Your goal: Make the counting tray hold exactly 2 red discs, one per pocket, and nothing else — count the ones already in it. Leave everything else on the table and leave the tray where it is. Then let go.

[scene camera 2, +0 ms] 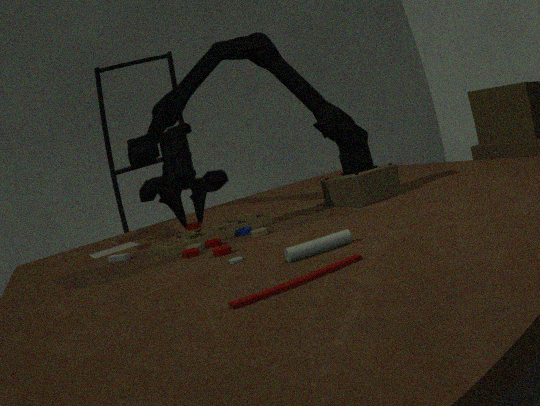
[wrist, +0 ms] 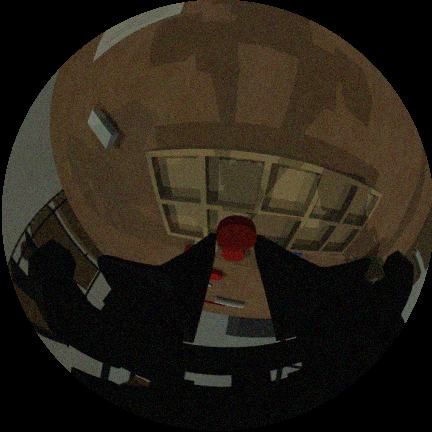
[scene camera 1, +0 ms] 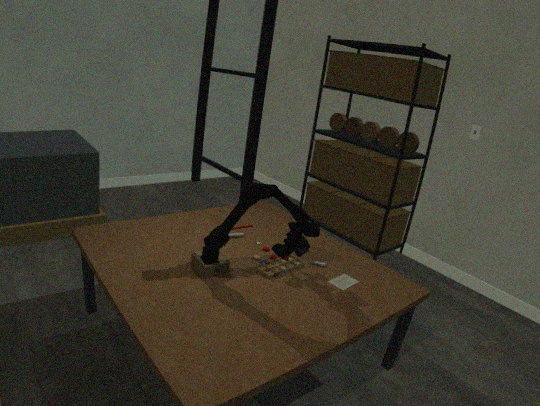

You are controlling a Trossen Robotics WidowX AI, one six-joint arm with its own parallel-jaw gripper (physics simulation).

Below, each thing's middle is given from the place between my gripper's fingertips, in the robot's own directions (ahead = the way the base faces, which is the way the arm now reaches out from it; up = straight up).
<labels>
The wooden counting tray (wrist: 304, 206) is 4 cm behind my hand, 3 cm below it and 2 cm to the right of it. Also, from my hand: red rod (scene camera 2: 267, 293) 43 cm to the left, 4 cm below, 2 cm behind.
</labels>
